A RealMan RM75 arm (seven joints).
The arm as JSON. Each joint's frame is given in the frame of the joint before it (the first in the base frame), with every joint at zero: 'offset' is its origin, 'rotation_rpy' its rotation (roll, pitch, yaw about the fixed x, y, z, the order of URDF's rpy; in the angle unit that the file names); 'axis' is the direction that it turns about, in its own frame. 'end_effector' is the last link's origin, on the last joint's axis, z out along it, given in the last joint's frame.
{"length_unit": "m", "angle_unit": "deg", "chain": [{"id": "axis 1", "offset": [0.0, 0.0, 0.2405], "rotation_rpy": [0.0, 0.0, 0.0], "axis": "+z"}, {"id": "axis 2", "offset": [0.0, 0.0, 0.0], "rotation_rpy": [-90.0, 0.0, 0.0], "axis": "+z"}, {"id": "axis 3", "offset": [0.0, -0.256, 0.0], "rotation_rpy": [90.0, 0.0, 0.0], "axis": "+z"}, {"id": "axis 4", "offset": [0.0, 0.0, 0.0], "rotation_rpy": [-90.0, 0.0, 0.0], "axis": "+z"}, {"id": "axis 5", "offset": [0.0, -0.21, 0.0], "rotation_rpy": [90.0, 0.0, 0.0], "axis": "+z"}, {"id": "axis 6", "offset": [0.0, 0.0, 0.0], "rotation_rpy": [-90.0, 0.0, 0.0], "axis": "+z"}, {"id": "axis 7", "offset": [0.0, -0.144, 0.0], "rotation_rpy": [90.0, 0.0, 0.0], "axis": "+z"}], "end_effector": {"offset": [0.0, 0.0, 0.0], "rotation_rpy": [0.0, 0.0, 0.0]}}
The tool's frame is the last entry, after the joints.
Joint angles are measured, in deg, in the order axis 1, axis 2, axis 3, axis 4, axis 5, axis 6, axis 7. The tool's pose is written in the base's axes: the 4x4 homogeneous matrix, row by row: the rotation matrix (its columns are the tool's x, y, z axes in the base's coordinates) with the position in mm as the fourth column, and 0 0 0 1 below. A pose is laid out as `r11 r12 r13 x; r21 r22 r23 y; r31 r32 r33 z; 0 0 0 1`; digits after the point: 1 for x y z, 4 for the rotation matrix.
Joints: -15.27, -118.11, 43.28, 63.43, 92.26, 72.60, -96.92
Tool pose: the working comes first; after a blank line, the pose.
Where each joint sits with the arm in this pose, in the base's axes (m; each line is computed from the numbers above, not from the rounded line before):
axis 1: 0.0000 0.0000 0.2405
axis 2: 0.0000 0.0000 0.2405
axis 3: -0.2178 0.0595 0.1199
axis 4: -0.2178 0.0595 0.1199
axis 5: -0.3260 0.2225 0.1962
axis 6: -0.3260 0.2225 0.1962
axis 7: -0.2828 0.3400 0.1250
the tool: -0.2828 0.3400 0.1250

0.6316 0.7150 0.2998 -282.8; 0.2188 -0.5353 0.8158 340.0; 0.7438 -0.4496 -0.4945 125.0; 0 0 0 1
